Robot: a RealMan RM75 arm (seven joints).
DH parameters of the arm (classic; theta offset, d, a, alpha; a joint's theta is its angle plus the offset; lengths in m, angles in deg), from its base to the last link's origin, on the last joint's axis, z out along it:
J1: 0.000 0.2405 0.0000 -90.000
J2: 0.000 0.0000 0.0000 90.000
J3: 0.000 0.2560 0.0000 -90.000
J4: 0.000 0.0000 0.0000 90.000
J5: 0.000 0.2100 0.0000 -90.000
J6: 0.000 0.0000 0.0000 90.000
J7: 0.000 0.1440 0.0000 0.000
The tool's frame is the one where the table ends.
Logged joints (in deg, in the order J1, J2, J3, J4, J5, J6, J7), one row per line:
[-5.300, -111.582, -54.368, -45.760, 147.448, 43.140, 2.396]
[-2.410, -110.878, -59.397, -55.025, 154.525, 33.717, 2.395]
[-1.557, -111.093, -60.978, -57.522, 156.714, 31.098, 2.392]
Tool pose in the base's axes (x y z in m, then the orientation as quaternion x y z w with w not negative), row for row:
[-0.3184, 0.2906, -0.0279, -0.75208, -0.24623, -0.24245, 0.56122]
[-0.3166, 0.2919, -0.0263, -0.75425, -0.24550, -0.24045, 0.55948]
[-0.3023, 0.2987, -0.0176, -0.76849, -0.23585, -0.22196, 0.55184]
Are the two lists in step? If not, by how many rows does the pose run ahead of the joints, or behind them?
The pose runs 1 row behind the joints: the pose in row i belongs to the joints in row i - 1.
